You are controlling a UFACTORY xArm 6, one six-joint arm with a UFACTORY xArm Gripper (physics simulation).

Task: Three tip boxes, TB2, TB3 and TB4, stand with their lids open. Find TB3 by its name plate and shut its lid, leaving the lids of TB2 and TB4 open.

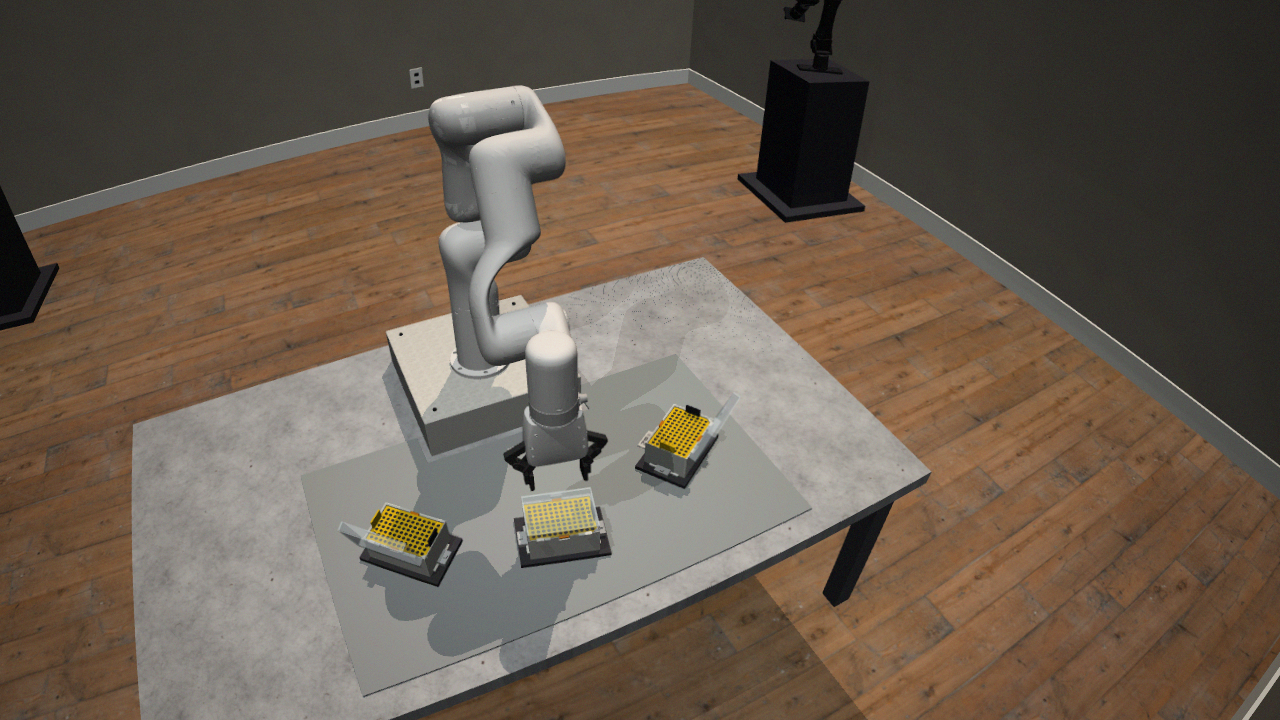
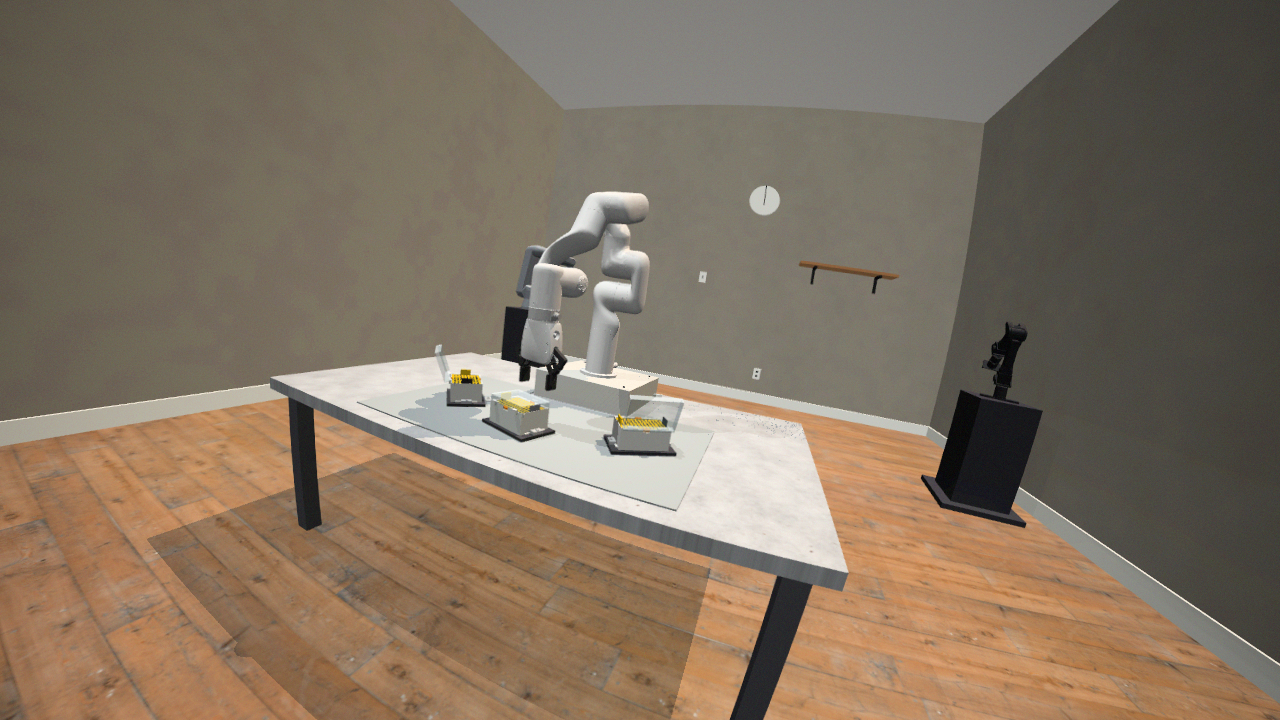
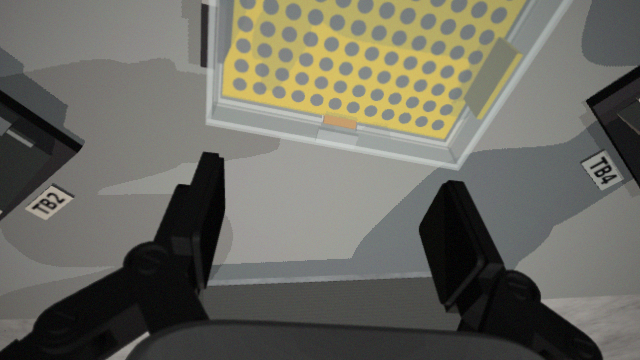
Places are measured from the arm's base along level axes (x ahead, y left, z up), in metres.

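Where they show: gripper, between the fingertips: (image 1: 557,479) (image 2: 536,385) (image 3: 331,193); arm's base, origin of its link: (image 1: 480,359) (image 2: 598,373).
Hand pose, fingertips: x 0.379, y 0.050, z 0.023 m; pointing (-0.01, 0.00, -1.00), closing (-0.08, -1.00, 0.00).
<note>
Things, the pixels of their centre, and the offset from my fingertips. "spot": a spot on its surface instead. Level surfaces: height alone.
- middle tip box, middle of its body: (image 3: 352,51) (image 1: 559,519) (image 2: 522,412) 0.033 m ahead, 0.010 m right, 0.065 m down
- TB2, a spot on its surface: (image 3: 50,201) spot: 0.124 m back, 0.217 m left, 0.102 m down
- TB4, a spot on its surface: (image 3: 602,170) spot: 0.062 m back, 0.231 m right, 0.102 m down
- TB2 box, middle of its body: (image 1: 673,438) (image 2: 639,432) 0.085 m back, 0.255 m left, 0.071 m down
- TB4 box, middle of its body: (image 1: 410,534) (image 2: 469,387) 0.019 m back, 0.266 m right, 0.071 m down
- grey mat, height of its surface: 0.104 m down
- table, height of its surface: 0.107 m down
The middle tip box (image 1: 562,540) (image 2: 515,420) (image 3: 345,65) holds a yellow rack; its clear lid lies over the rack, though the frames do not show whether it is fully seated. Its name plate does not show; the other plates read TB2 (image 3: 50,201) and TB4 (image 3: 602,170), which leaves it as TB3. The TB2 box (image 1: 677,439) (image 2: 640,436) has its lid (image 1: 725,414) raised. The TB4 box (image 1: 402,537) (image 2: 465,392) has its lid (image 2: 441,361) raised too. My gripper (image 1: 558,482) (image 2: 537,382) (image 3: 331,193) is open and empty, above the robot side of the middle box.
The boxes stand on a grey mat (image 1: 384,644) (image 2: 662,488) on the table (image 1: 205,501) (image 2: 760,483). The arm's pale base block (image 1: 483,420) (image 2: 572,392) is behind the gripper. Black pedestals (image 1: 810,134) (image 2: 989,452) stand on the floor beyond the table.
</note>
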